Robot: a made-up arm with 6 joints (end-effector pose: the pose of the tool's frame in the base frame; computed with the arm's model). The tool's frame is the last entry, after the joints. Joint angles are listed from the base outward.
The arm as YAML. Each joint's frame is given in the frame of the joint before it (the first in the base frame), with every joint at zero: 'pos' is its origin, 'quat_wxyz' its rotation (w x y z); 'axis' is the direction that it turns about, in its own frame. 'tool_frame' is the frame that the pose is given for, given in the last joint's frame.
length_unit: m
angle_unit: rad
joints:
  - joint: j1
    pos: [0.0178, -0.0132, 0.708]
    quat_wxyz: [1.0, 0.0, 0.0, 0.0]
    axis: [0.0, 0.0, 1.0]
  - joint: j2
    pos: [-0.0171, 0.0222, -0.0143]
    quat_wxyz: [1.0, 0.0, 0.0, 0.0]
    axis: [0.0, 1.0, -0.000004]
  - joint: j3
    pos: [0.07, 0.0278, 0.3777]
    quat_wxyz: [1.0, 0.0, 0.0, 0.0]
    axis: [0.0, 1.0, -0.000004]
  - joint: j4
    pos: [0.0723, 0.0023, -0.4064]
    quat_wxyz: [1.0, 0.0, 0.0, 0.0]
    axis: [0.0, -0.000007, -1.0]
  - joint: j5
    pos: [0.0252, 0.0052, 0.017]
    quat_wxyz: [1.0, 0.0, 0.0, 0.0]
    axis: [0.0, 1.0, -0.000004]
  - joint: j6
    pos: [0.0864, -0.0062, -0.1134]
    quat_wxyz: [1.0, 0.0, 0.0, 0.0]
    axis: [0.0, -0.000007, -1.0]
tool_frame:
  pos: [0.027, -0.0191, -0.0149]
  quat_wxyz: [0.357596, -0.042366, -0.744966, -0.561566]
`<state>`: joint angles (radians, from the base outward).
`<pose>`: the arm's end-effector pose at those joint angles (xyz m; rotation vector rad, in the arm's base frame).
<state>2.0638 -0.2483 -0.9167 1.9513 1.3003 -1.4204</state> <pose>-0.3098 0.3682 0.9777 1.2314 0.8089 -0.9483</pose>
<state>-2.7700 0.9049 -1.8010 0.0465 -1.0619 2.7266</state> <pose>-0.6969 -0.3457 0.8034 -0.6952 -0.1868 -0.4225</pose>
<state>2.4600 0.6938 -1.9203 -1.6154 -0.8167 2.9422</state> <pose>-0.6626 0.2700 0.8419 0.6207 -0.0586 -0.7126</pose>
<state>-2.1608 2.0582 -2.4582 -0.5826 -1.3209 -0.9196</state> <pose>-0.1863 -0.6020 0.2567 -0.9904 -2.9485 0.3349</pose>
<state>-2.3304 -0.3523 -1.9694 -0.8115 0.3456 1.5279</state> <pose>-0.0879 -0.2203 1.5276 0.6407 1.0384 -0.7245</pose>
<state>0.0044 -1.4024 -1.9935 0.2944 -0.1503 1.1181</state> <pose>-0.6625 -0.0322 1.2682 -1.7623 -0.5072 0.8998</pose>
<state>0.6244 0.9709 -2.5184 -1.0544 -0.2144 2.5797</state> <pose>0.6156 0.5946 0.9607 -0.6017 0.5566 2.8409</pose>
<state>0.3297 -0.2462 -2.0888 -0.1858 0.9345 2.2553</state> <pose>0.2965 0.1183 1.4508 0.3225 0.1447 2.3537</pose>
